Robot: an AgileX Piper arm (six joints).
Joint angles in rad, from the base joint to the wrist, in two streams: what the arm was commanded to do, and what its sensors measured. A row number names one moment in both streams.
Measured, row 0:
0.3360 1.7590 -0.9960 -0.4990 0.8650 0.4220
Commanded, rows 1 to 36:
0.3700 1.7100 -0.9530 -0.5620 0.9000 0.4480
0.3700 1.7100 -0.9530 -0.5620 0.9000 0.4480
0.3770 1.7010 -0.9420 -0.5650 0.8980 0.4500
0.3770 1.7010 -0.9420 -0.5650 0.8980 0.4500
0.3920 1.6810 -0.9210 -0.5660 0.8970 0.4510
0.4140 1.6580 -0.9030 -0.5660 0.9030 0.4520
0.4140 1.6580 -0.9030 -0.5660 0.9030 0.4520
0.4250 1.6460 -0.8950 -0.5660 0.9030 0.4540
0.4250 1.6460 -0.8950 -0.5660 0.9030 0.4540
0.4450 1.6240 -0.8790 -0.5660 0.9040 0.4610
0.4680 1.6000 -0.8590 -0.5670 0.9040 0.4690
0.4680 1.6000 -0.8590 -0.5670 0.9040 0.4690
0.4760 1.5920 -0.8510 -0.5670 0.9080 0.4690
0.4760 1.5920 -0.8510 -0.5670 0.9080 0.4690
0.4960 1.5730 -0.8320 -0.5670 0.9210 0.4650
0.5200 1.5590 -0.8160 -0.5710 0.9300 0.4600
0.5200 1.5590 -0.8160 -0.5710 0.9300 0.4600
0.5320 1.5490 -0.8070 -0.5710 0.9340 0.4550
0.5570 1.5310 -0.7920 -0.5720 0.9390 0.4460
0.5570 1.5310 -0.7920 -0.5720 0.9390 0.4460
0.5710 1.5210 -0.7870 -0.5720 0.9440 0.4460
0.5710 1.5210 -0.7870 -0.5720 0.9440 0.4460
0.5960 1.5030 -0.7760 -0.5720 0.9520 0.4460
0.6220 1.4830 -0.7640 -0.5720 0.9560 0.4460
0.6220 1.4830 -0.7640 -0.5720 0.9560 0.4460
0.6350 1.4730 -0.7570 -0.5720 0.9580 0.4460
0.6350 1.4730 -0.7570 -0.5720 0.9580 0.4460
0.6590 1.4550 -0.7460 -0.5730 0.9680 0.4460
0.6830 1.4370 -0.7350 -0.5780 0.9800 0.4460
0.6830 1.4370 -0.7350 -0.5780 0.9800 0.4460
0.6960 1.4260 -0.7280 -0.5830 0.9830 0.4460
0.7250 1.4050 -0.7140 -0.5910 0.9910 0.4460
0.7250 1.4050 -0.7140 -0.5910 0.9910 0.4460
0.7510 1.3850 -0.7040 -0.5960 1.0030 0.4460
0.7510 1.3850 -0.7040 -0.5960 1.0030 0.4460
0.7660 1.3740 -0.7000 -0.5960 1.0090 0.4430
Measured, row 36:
0.7330 1.4080 -0.7140 -0.5320 0.9590 0.4530
